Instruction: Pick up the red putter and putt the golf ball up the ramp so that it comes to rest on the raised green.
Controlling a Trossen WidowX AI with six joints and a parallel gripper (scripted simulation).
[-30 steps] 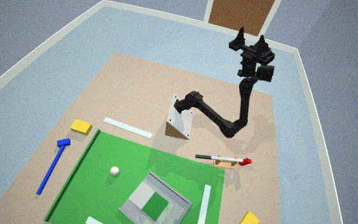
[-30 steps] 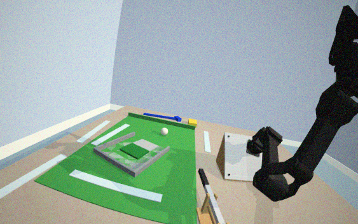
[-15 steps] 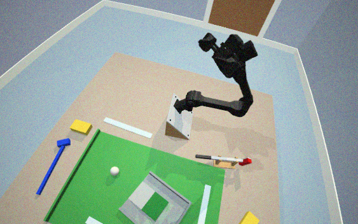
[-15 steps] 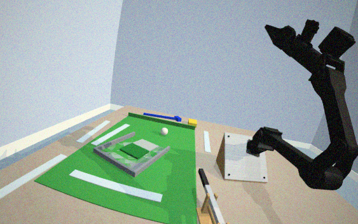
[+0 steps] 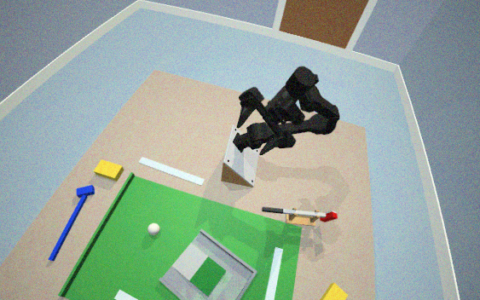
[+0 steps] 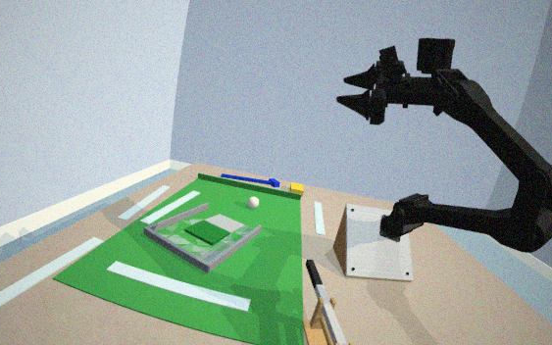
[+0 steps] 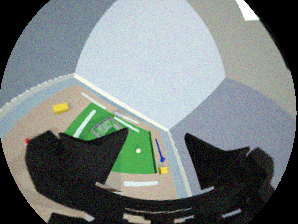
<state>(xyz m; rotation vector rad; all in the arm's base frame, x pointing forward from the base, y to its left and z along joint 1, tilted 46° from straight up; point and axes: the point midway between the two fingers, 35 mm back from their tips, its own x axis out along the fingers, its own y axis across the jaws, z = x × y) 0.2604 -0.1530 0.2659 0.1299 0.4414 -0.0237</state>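
Right now my gripper tip is 6 cm past the red putter, 26 cm to the right of it and 38 cm above it. From my gripper tip the other things lie so: white golf ball 19 cm ahead, 24 cm to the right, 42 cm below; then green mat 24 cm ahead, 7 cm to the right, 44 cm below; then wooden putter stand 6 cm behind, 27 cm to the left, 40 cm below.
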